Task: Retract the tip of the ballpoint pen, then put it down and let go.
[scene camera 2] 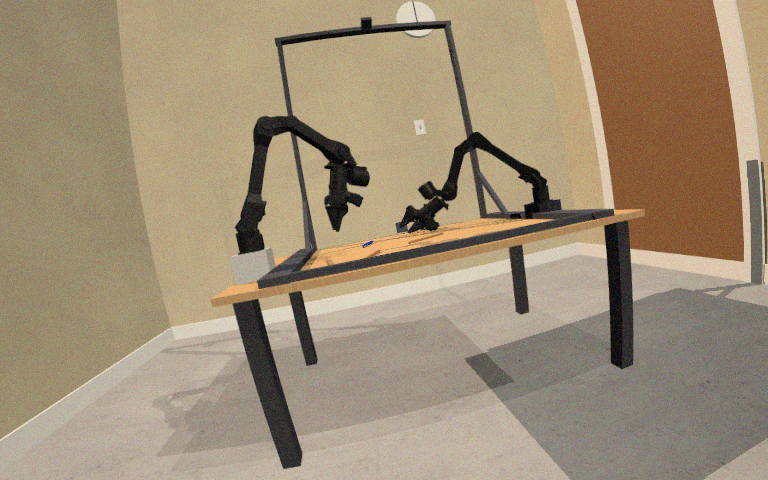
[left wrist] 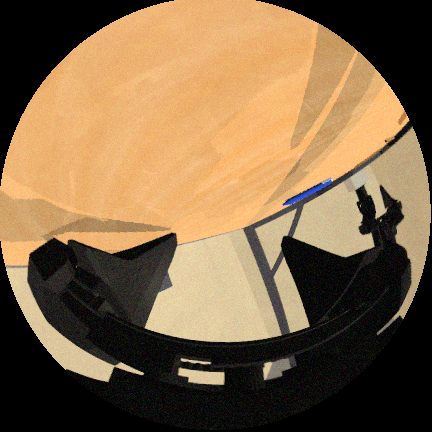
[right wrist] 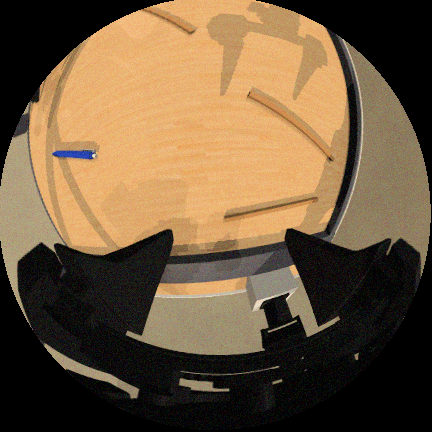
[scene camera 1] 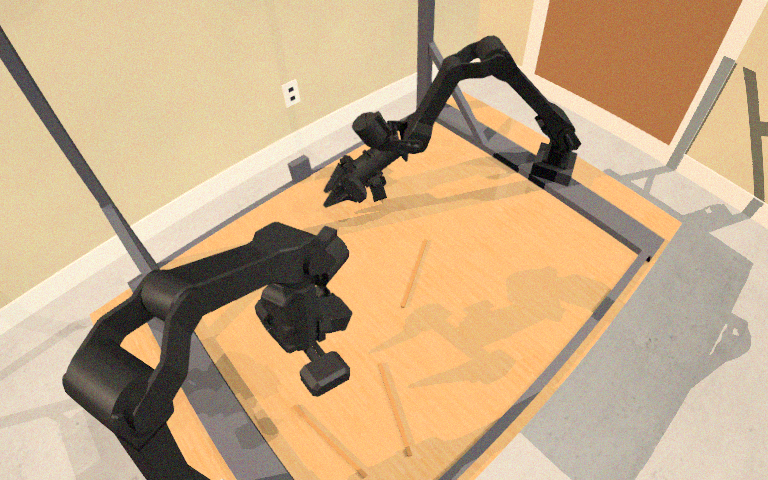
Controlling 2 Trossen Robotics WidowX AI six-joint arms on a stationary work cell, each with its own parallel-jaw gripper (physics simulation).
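Pixels of known places: left gripper, fingertip midpoint: [scene camera 2: 403,229] [left wrist: 230,240] [scene camera 1: 324,198]; right gripper, fingertip midpoint: [scene camera 2: 336,230] [left wrist: 371,189] [right wrist: 230,235] [scene camera 1: 302,370]; left arm's base, origin of the base link: [scene camera 2: 542,202] [scene camera 1: 556,158]; right arm's base, origin of the base link: [scene camera 2: 251,251] [right wrist: 273,300].
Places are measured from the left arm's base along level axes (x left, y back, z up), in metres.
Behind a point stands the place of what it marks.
Observation:
The blue ballpoint pen [scene camera 2: 367,243] {x -0.419, y -0.562, z -0.046 m} [left wrist: 307,193] {x -0.433, y -0.544, z -0.046 m} [right wrist: 74,154] {x -0.409, y -0.573, z -0.043 m} lies flat on the wooden table [scene camera 1: 509,237] {x -0.043, y -0.257, z -0.055 m}. It does not show in scene camera 1. In the right wrist view it lies at the left, clear of the fingers, with its pale end toward the right; its tip is too small to tell whether it is out. My right gripper [scene camera 2: 337,229] {x -0.254, y -0.742, z 0.034 m} [right wrist: 230,235] {x -0.254, y -0.742, z 0.034 m} is open and empty, pointing down above the table to the left of the pen in scene camera 2. My left gripper [scene camera 1: 326,198] {x -0.466, y -0.352, z -0.030 m} [scene camera 2: 405,228] {x -0.466, y -0.352, z -0.030 m} [left wrist: 230,240] {x -0.466, y -0.352, z -0.030 m} is open and empty, tilted low over the table to the right of the pen there.
Thin wooden strips lie apart on the table: one strip [scene camera 1: 414,273] {x -0.195, y -0.440, z -0.048 m} near the middle, a second strip [scene camera 1: 394,408] {x -0.107, y -0.710, z -0.047 m} [right wrist: 291,122] {x -0.126, y -0.695, z -0.050 m} and a third strip [scene camera 1: 329,440] {x -0.178, y -0.810, z -0.047 m} [right wrist: 270,208] {x -0.195, y -0.803, z -0.048 m} nearer the right arm. A dark metal frame [scene camera 1: 600,217] {x 0.145, y -0.117, z -0.035 m} borders the work area, with upright posts behind.

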